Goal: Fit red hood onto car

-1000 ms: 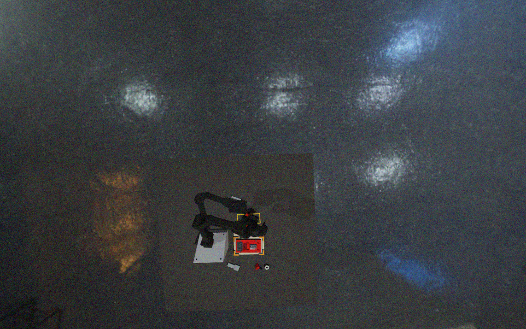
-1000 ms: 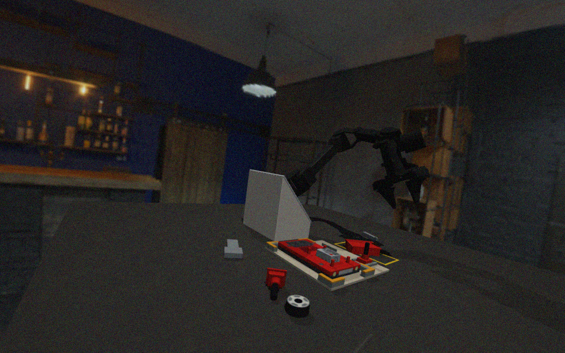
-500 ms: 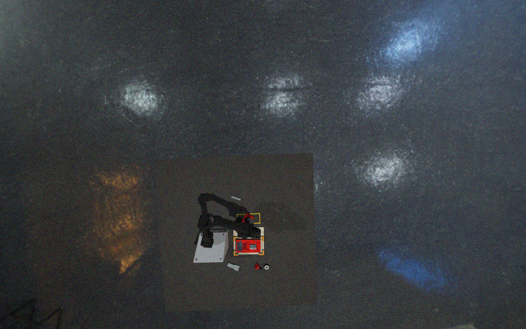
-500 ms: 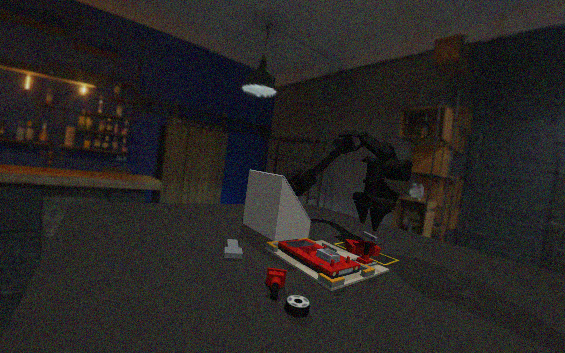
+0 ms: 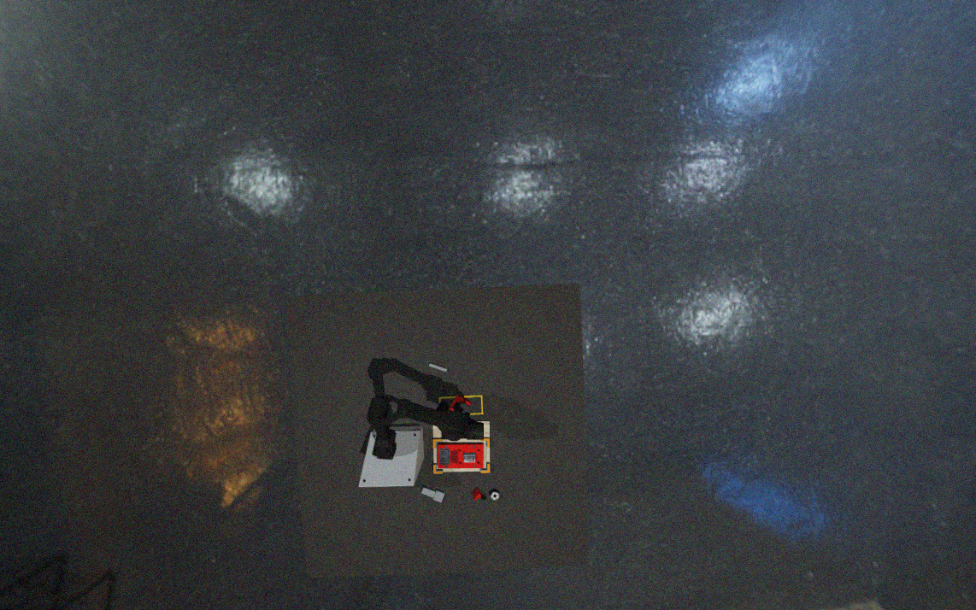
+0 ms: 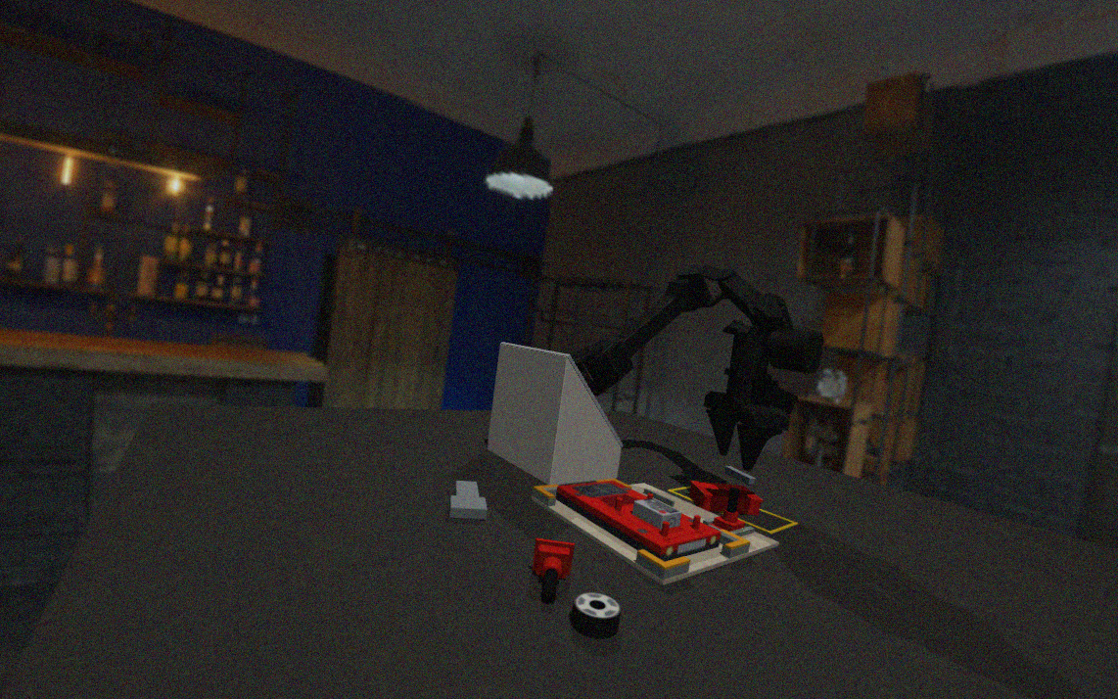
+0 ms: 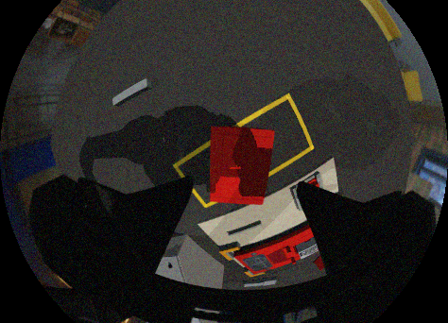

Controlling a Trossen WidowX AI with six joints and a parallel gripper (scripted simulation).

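My gripper tip is 60 mm above the red hood and 10 mm past it. From my gripper tip the other things lie so: black wheel: 400 mm to the right, 170 mm ahead, 60 mm below.
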